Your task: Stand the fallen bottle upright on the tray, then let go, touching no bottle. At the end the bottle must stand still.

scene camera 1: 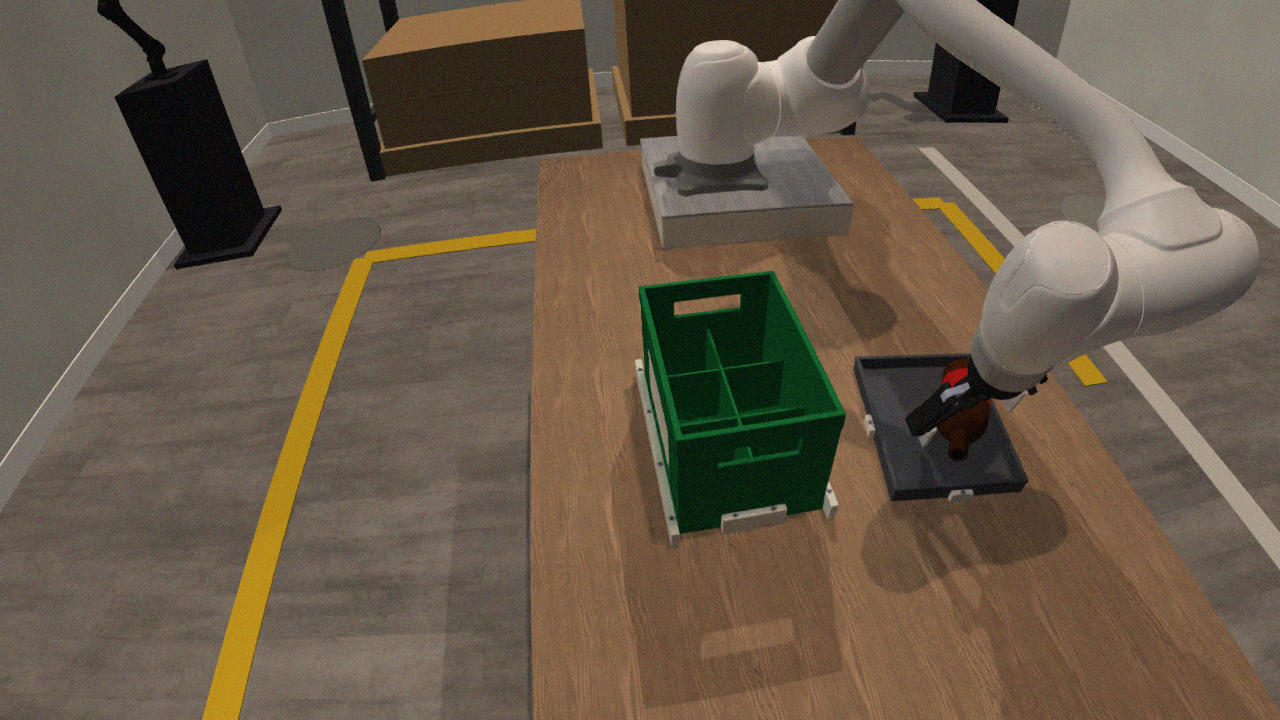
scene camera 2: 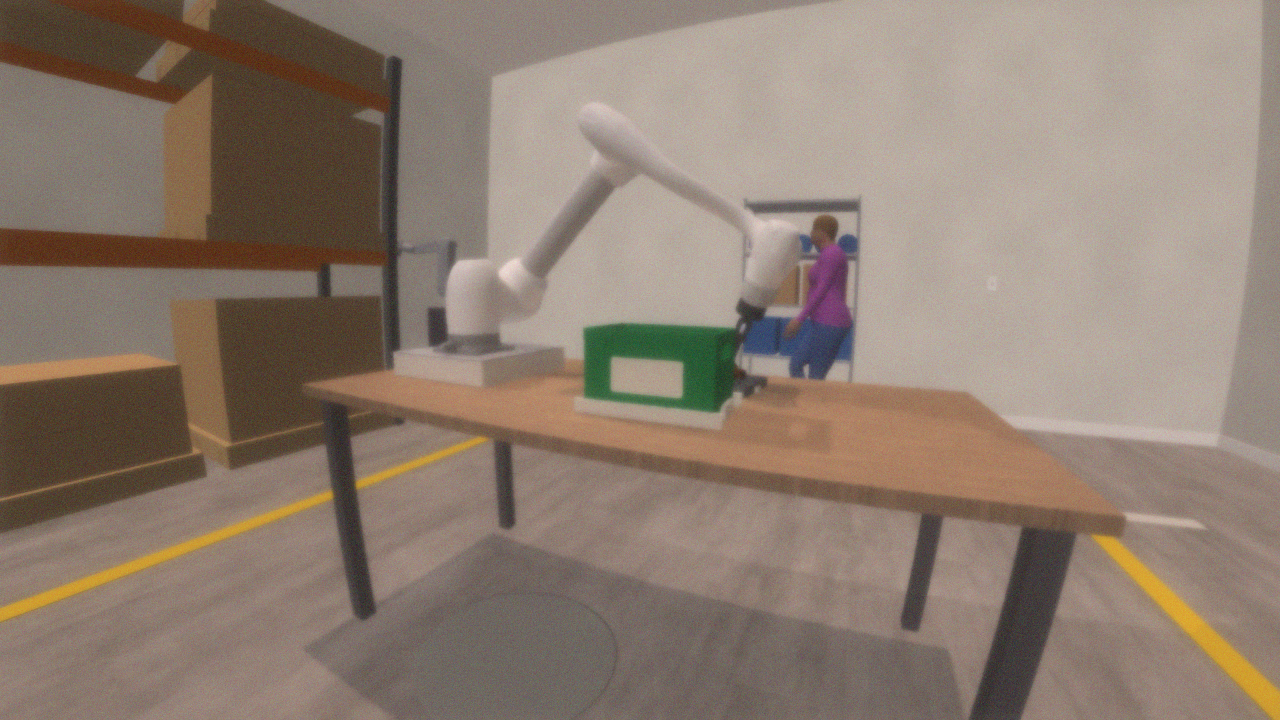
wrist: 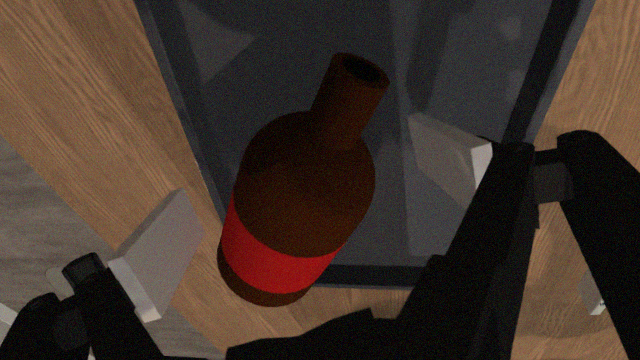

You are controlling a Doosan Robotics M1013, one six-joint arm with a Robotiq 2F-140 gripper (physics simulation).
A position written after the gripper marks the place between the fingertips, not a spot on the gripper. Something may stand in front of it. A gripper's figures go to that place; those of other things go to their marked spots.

Labels:
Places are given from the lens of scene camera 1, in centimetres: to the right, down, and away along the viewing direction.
gripper [scene camera 1: 963, 419]: 45, 8, 85
brown bottle [scene camera 1: 967, 426]: 43, 9, 82

